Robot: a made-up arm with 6 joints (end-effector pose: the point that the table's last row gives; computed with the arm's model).
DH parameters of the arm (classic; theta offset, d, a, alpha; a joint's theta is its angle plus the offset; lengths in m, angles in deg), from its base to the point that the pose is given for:
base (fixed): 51.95 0 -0.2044 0
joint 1: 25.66 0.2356 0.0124 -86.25
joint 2: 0 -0.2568 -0.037 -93.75
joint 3: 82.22 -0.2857 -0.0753 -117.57
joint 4: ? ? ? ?
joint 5: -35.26 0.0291 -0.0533 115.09
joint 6: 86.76 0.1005 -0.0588 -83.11
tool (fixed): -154.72 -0.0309 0 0
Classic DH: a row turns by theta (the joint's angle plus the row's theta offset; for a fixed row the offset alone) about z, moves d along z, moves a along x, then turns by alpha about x.
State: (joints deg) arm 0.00 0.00 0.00 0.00 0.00 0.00
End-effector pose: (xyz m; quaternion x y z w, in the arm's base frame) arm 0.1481 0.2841 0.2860 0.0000 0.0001 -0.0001 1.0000
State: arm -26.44 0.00 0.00 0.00 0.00 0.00
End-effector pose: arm 0.3176 0.1155 0.2860 0.0000 0.0001 -0.2288 0.9735
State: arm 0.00 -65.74 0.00 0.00 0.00 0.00
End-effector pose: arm 0.1010 -0.0533 0.6875 0.5290 -0.1161 -0.0356 0.8399
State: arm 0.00 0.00 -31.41 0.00 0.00 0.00
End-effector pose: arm -0.1292 0.2224 0.2860 0.0000 0.0001 0.2706 0.9627
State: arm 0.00 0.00 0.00 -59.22 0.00 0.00
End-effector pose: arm 0.1571 0.2474 0.2174 0.0352 0.4366 -0.2288 0.8694
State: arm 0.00 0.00 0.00 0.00 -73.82 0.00
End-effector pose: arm 0.1481 0.2095 0.3173 0.6006 0.0000 -0.0001 0.7996
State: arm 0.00 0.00 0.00 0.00 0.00 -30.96
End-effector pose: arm 0.1530 0.2771 0.3204 -0.1132 -0.2395 -0.0321 0.9637
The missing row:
joint 4: -87.87 -0.5259 0.0102 85.92
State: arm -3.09 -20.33 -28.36 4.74 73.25 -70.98
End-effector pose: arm -0.1219 0.2600 0.3800 -0.5044 -0.6892 0.1974 0.4812
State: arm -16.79 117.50 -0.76 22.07 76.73 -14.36
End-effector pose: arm -0.1061 -0.4102 -0.2183 0.9006 -0.0918 -0.4189 0.0707
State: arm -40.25 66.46 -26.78 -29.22 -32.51 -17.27
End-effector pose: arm 0.0251 -0.0259 -0.0689 -0.2769 0.3388 -0.3456 0.8301
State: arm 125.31 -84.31 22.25 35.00 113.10 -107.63
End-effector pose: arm -0.3941 0.1684 0.7176 0.0972 -0.8991 0.3311 0.2695
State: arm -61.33 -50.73 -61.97 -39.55 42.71 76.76
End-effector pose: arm -0.1179 0.1301 0.2605 0.2070 0.4786 -0.1195 0.8449
